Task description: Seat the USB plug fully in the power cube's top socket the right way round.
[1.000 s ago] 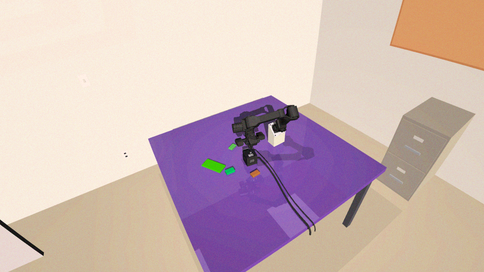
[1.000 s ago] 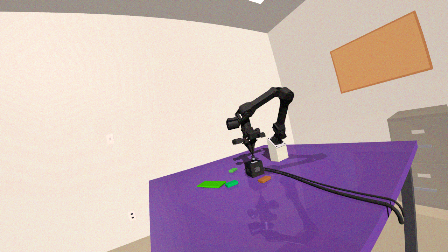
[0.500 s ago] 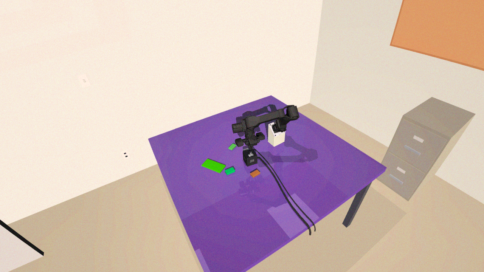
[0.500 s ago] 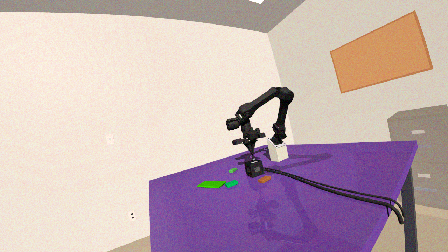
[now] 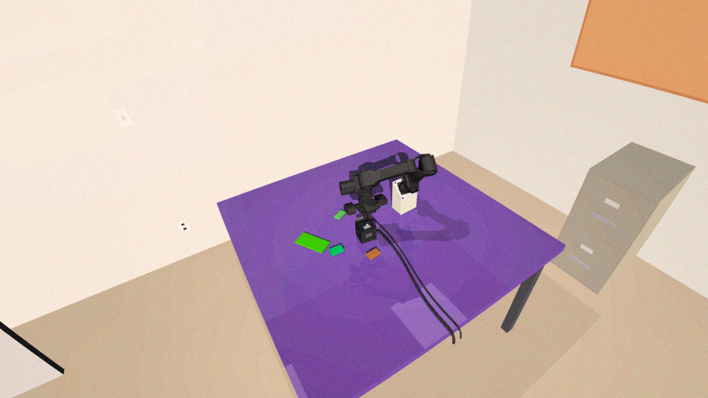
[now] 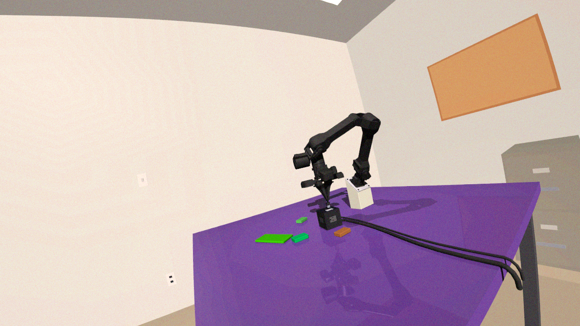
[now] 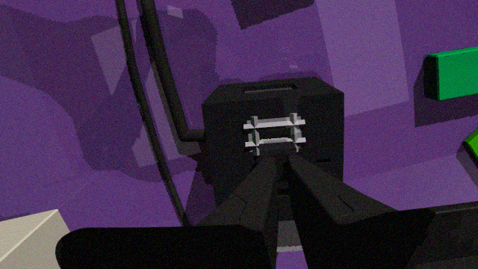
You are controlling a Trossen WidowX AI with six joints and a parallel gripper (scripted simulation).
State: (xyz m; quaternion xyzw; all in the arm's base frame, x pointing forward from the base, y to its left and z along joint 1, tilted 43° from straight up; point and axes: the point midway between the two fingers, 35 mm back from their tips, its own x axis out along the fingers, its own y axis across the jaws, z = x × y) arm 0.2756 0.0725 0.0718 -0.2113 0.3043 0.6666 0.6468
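Now: the USB socket 50 mm below my gripper tip. The rest, counted from my gripper tip: orange block: 30 mm ahead, 100 mm to the left, 120 mm below; USB plug: 20 mm below; teal block: 160 mm ahead, 120 mm below.
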